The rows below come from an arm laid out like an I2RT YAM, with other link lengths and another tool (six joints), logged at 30 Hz.
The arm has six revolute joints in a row. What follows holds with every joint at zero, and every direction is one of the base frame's. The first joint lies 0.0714 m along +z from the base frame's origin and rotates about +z. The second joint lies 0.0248 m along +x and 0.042 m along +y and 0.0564 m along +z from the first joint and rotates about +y. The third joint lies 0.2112 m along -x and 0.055 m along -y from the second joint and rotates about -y. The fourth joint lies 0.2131 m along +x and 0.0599 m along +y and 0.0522 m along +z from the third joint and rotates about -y. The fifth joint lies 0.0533 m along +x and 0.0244 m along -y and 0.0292 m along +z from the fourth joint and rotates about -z. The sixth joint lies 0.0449 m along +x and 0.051 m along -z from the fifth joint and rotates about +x. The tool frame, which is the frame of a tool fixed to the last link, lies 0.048 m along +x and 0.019 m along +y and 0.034 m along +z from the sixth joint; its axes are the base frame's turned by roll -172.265, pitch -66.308 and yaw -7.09 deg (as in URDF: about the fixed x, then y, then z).
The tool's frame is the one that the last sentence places.
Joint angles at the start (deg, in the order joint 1, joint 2, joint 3, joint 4, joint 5, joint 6):
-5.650 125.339 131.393 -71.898 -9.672 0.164
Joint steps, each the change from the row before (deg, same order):
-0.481 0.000 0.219 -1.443 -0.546 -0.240
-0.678 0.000 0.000 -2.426 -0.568 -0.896
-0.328 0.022 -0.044 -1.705 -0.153 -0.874
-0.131 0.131 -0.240 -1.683 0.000 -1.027
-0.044 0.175 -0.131 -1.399 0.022 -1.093
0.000 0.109 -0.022 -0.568 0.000 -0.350
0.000 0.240 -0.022 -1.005 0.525 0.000
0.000 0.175 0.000 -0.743 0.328 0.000
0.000 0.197 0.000 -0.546 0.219 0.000
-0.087 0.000 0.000 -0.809 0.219 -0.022
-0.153 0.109 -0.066 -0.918 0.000 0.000
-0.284 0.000 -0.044 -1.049 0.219 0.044
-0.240 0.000 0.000 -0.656 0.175 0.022
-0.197 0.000 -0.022 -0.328 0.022 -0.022
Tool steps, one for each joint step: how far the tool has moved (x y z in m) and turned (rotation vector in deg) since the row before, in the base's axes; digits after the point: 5 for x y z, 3 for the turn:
-0.00294 -0.00226 -0.00036 0.525 1.135 -0.046
-0.00548 -0.00294 -0.00238 0.455 2.225 0.351
-0.00400 -0.00114 -0.00200 0.052 1.612 0.532
-0.00406 0.00016 -0.00354 -0.071 1.883 0.830
-0.00332 0.00070 -0.00295 -0.121 1.525 0.983
-0.00123 0.00036 -0.00126 -0.006 0.639 0.333
-0.00193 -0.00056 -0.00277 -0.345 1.322 -0.124
-0.00143 -0.00032 -0.00188 -0.201 0.951 -0.071
-0.00094 -0.00022 -0.00179 -0.118 0.764 -0.044
-0.00192 -0.00068 -0.00066 -0.114 0.827 -0.107
-0.00205 -0.00079 -0.00154 0.142 1.084 -0.153
-0.00254 -0.00198 -0.00092 -0.060 1.118 -0.361
-0.00157 -0.00171 -0.00046 -0.077 0.677 -0.286
-0.00081 -0.00125 -0.00027 0.025 0.346 -0.178

